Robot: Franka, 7 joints.
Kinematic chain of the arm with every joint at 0, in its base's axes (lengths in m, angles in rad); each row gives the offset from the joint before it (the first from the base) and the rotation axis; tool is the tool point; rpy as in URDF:
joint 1: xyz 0 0 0.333 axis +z
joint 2: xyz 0 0 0 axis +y
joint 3: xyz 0 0 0.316 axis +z
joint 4: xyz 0.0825 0 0 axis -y
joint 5: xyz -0.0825 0 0.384 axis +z
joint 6: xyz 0 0 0 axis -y
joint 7: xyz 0.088 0 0 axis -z
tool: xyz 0 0 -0.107 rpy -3.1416 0 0
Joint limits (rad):
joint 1: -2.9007..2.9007
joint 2: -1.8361..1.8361
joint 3: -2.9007..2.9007
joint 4: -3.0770..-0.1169
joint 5: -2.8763..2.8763
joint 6: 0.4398..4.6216
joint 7: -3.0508..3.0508
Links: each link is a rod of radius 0.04 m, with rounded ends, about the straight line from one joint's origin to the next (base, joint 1, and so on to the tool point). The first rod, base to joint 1, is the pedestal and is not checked.
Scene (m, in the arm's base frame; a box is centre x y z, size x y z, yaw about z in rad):
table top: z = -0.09
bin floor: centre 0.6 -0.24 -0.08 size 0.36 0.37 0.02 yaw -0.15
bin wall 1: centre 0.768 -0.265 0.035 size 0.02 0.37 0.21 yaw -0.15
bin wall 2: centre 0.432 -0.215 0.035 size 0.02 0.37 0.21 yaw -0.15
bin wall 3: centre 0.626 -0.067 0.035 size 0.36 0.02 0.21 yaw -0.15
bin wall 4: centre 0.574 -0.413 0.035 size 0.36 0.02 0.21 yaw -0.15
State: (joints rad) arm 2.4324 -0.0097 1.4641 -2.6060 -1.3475 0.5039 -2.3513
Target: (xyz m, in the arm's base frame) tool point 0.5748 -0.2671 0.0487
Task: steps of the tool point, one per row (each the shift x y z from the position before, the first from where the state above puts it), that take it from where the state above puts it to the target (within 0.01 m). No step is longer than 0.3 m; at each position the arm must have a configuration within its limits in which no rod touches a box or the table.
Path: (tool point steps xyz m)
1: 0.0607 -0.1582 0.0319
2: 0.1492 -0.1366 -0.0017
3: 0.2192 -0.0636 -0.0377
4: 0.2428 0.0475 -0.0587
5: 0.2061 0.1575 -0.0483
6: 0.0100 -0.0030 -0.1133
7: -0.0100 0.0030 -0.1154

